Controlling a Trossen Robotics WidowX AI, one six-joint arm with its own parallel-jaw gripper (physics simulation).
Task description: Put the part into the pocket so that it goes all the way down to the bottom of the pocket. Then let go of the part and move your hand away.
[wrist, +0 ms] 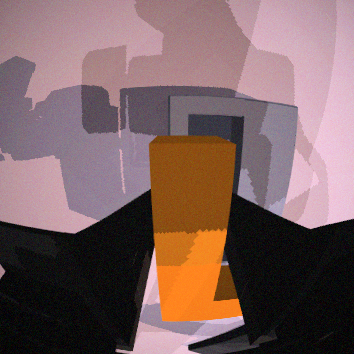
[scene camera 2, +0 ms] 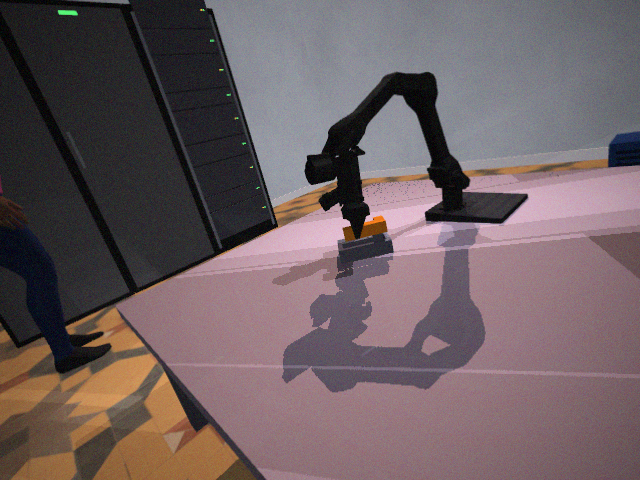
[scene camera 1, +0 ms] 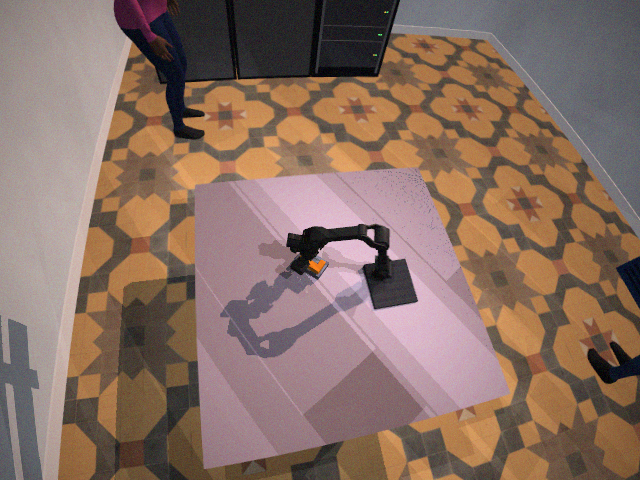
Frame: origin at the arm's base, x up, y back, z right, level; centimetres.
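Seen in the pictures: gripper, between the fingertips: [wrist: 186,195] [scene camera 2: 357,236] [scene camera 1: 305,262]; arm's base, origin of its link: [scene camera 2: 452,206] [scene camera 1: 380,273].
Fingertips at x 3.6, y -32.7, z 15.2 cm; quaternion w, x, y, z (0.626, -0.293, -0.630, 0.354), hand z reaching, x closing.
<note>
Pixels of each thing's top centre, then the offset from my fingertips to it. Level surfaces: height alone.
- orange L-shaped part, centre of its top: [wrist: 219,267] [scene camera 2: 362,222] [scene camera 1: 311,260] dz -1.0, dx +3.0, dy +2.6 cm
- grey block, centre of its top: [wrist: 232,201] [scene camera 2: 362,239] [scene camera 1: 311,261] dz +0.7, dx -2.4, dy +3.6 cm
- pink table, height of its surface: dx -6.0 cm
The orange L-shaped part [scene camera 1: 317,266] [scene camera 2: 375,226] [wrist: 192,190] is held between the fingers of my gripper [scene camera 1: 308,257] [scene camera 2: 357,235] [wrist: 186,195], which is shut on it. The grey block [scene camera 2: 366,250] [wrist: 272,117] lies under the part on the table. Its dark pocket [wrist: 211,125] shows past the part's far end and along its right side in the wrist view, so the part looks shifted to the left and toward the near side there. The part stands above the block's top in scene camera 2; whether they touch I cannot tell. The rest of the pocket is hidden.
The arm's black base plate [scene camera 1: 391,292] [scene camera 2: 496,206] stands on the pink table [scene camera 1: 248,413] [scene camera 2: 516,423], to the right of the block in both scene views. Shadows of the arm fall across the table and block. A person [scene camera 1: 168,56] [scene camera 2: 38,279] stands beyond the table by dark cabinets [scene camera 1: 273,38] [scene camera 2: 98,144].
</note>
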